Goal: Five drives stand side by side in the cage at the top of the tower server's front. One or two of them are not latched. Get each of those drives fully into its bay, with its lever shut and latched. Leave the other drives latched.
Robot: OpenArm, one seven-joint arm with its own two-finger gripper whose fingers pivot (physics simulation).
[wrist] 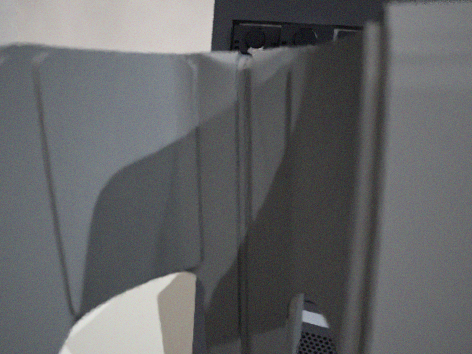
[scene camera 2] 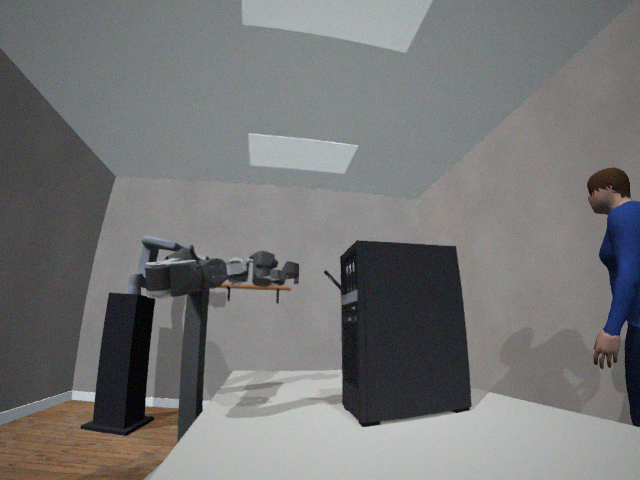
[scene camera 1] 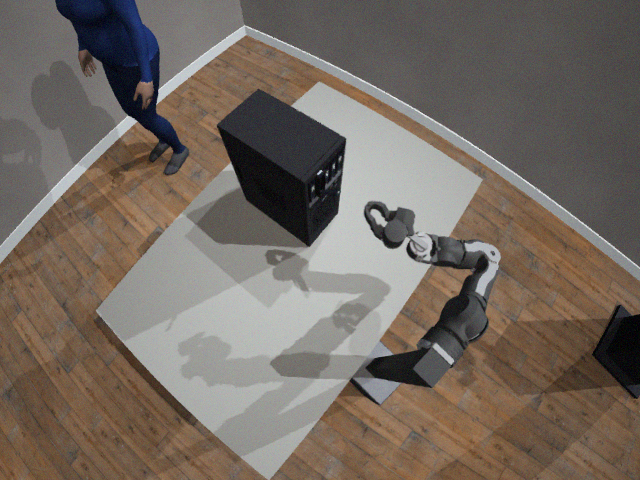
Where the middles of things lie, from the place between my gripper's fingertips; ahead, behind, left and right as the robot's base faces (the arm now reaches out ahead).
My gripper is now 220 mm short of the drive (wrist: 247, 39) and 80 mm to the right of it. From my hand the other things lie so: black tower server (scene camera 2: 404, 346) (300 mm ahead, 160 mm below, 30 mm to the left).
